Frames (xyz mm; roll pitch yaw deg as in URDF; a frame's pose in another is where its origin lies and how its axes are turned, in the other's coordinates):
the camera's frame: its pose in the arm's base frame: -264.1 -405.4 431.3 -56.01 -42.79 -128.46
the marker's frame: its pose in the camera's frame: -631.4 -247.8 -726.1 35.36 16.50 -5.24
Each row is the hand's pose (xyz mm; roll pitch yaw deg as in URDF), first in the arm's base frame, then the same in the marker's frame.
Working: the arm's base frame: its pose in the marker's frame: -230.4 552.0 412.8 13.84 -33.99 146.94

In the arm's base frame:
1: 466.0 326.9 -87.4 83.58 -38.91 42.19
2: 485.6 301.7 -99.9 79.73 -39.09 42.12
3: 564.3 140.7 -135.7 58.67 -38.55 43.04
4: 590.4 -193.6 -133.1 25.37 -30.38 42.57
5: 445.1 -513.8 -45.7 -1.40 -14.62 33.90
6: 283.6 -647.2 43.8 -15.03 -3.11 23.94
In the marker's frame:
1: -741.9 481.3 667.7 44.64 -68.69 -133.73
2: -752.3 513.7 663.6 40.56 -68.86 -133.53
3: -760.7 695.5 646.9 19.53 -67.99 -132.94
4: -637.7 1003.4 597.2 -3.64 -61.41 -144.42
5: -351.9 1213.3 522.9 -14.47 -49.39 -167.63
6: -131.5 1250.0 478.2 -18.41 -39.36 176.42

